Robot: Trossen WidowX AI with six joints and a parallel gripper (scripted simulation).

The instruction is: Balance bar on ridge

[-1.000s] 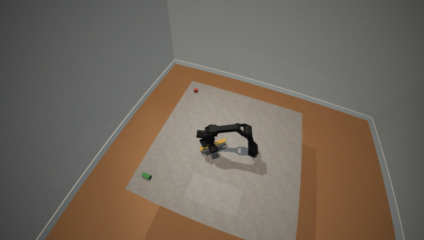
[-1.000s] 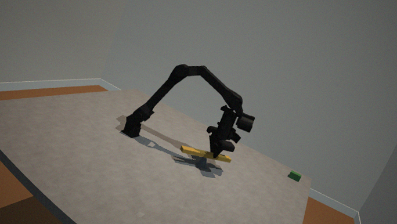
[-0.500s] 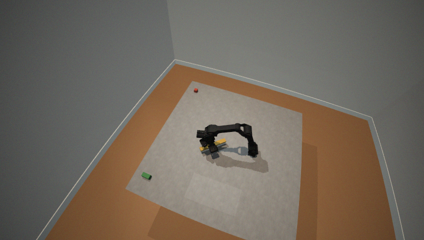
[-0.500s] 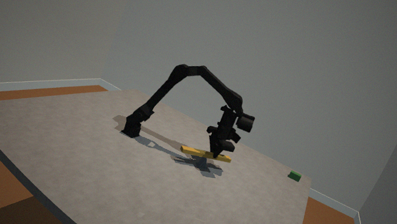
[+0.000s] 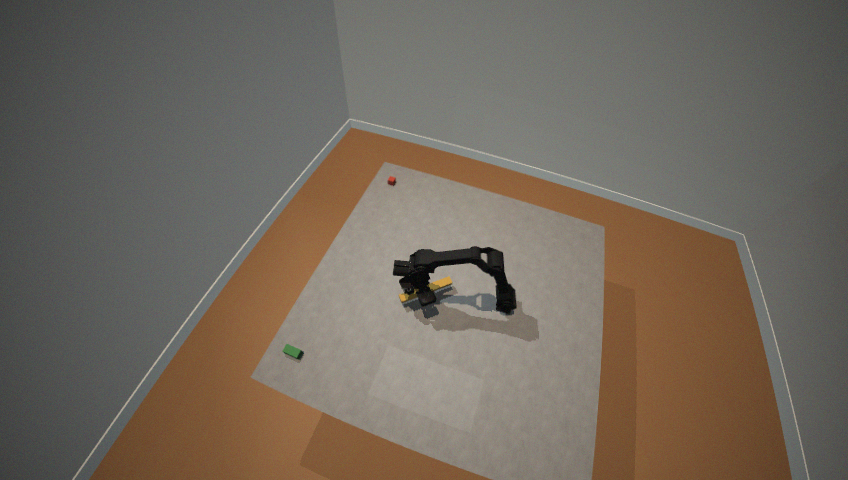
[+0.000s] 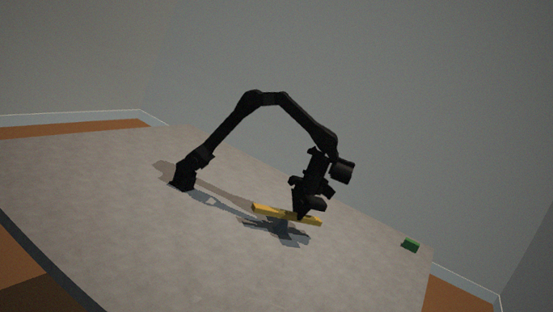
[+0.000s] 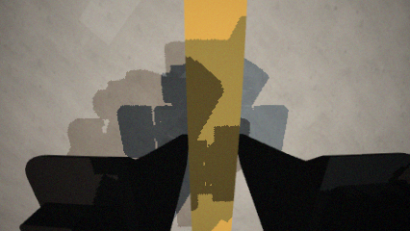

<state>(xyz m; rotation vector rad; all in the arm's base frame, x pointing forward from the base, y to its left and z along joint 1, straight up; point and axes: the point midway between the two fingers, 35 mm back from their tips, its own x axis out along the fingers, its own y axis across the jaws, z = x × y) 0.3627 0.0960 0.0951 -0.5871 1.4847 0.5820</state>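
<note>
Right now my gripper tip is 2 cm past the yellow bar and 2 cm to the left of it. Also, from my gripper tip: green block (38 cm ahead, 40 cm to the left, 4 cm below); then small red cube (38 cm ahead, 60 cm to the right, 4 cm below).
</note>
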